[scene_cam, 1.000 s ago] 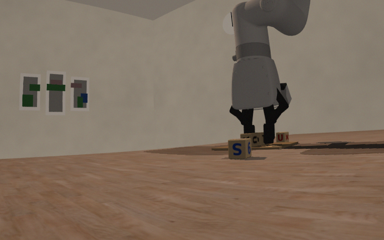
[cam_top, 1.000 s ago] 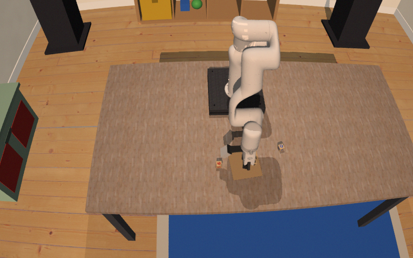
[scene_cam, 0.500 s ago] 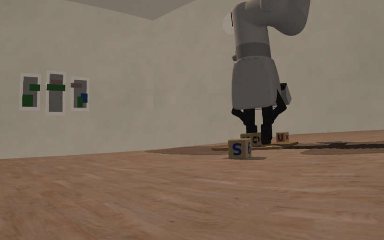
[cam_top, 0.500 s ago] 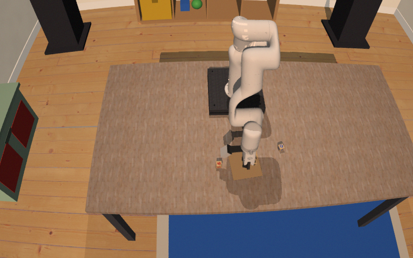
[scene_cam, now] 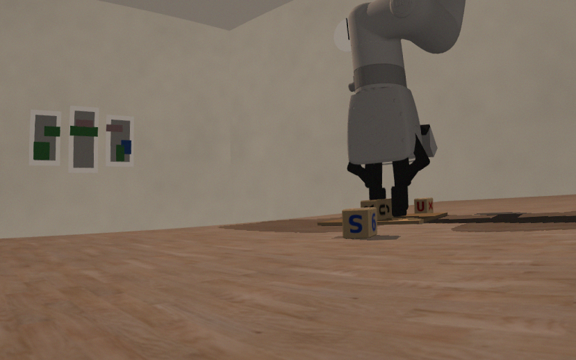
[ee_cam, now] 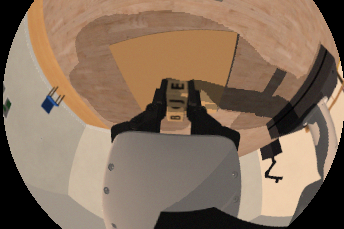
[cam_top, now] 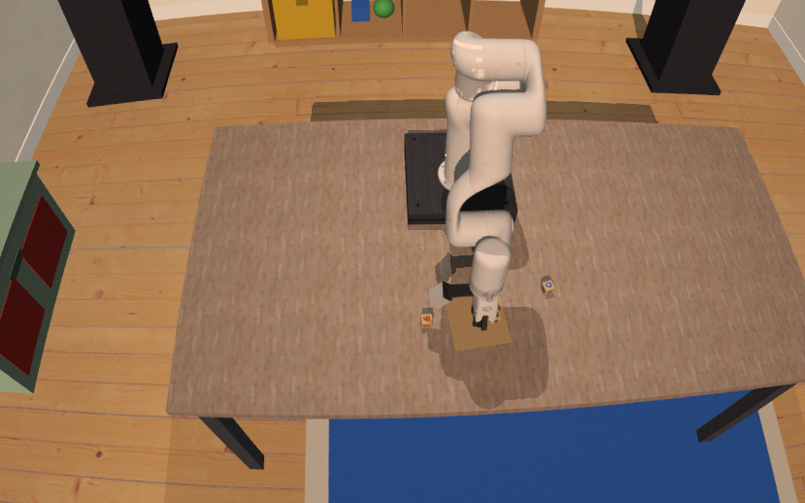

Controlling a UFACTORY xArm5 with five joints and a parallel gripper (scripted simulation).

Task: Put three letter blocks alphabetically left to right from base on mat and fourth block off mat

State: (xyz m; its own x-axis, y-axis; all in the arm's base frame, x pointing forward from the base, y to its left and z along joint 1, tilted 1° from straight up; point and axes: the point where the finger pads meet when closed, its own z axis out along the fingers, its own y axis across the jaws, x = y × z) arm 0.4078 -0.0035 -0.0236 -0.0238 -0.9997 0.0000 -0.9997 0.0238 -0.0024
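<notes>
My gripper is now 2 cm above the tan mat. From my hand the other things lie so: letter block 13 cm to the right, 1 cm below.
</notes>
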